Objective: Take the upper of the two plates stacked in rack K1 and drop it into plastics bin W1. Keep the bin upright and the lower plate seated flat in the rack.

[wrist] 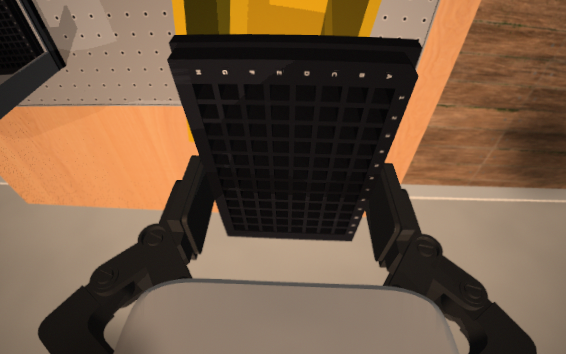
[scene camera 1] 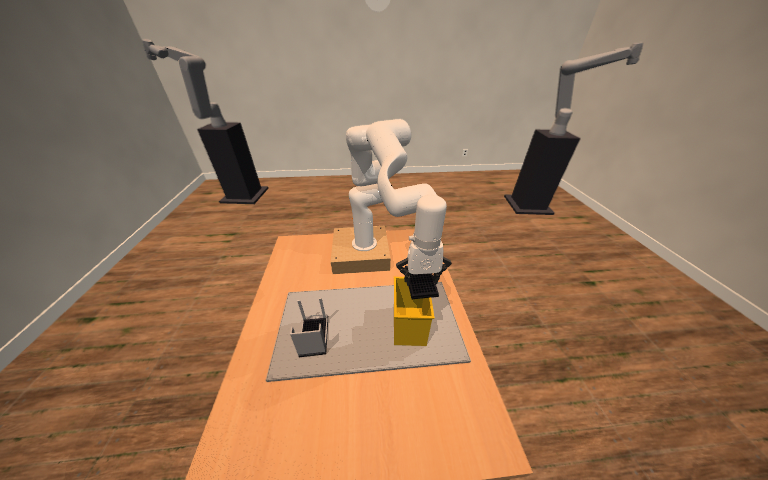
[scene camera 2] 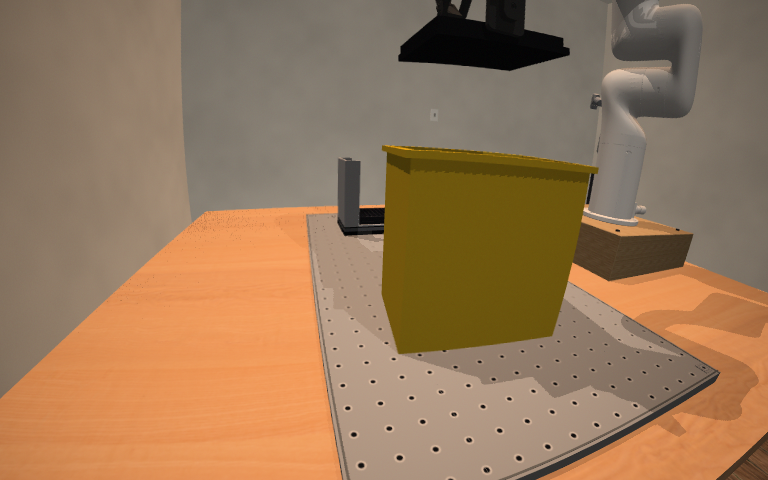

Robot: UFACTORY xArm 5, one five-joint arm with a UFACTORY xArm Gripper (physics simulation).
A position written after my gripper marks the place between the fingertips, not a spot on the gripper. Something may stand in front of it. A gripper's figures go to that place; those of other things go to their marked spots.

Labels:
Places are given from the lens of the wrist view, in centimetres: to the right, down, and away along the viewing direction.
my gripper [wrist: 290, 178]: 0, 0, 14
black gridded plate [wrist: 293, 131]: 0, -2, 11

